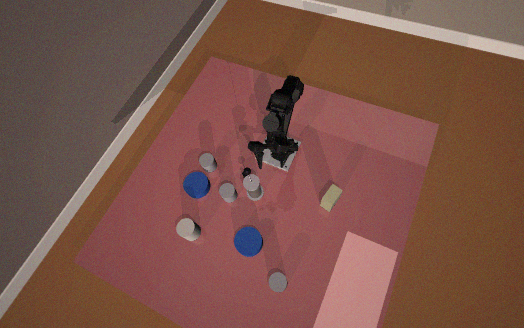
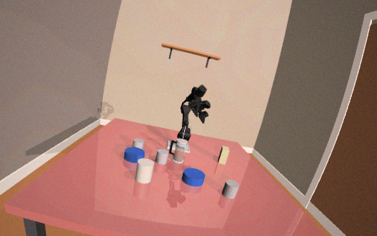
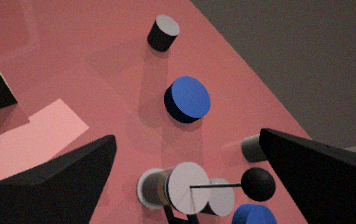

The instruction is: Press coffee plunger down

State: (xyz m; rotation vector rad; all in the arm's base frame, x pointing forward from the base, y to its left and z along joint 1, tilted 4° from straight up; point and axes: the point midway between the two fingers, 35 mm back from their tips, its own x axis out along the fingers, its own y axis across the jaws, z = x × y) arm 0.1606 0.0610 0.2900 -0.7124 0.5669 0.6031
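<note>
The coffee press lies 4 cm ahead of my gripper tip, 10 cm to the right of it and 16 cm below it. Also, from my gripper tip: beige block (9 cm behind, 23 cm to the left, 23 cm below); pale cylinder (35 cm ahead, 22 cm to the right, 24 cm below).
</note>
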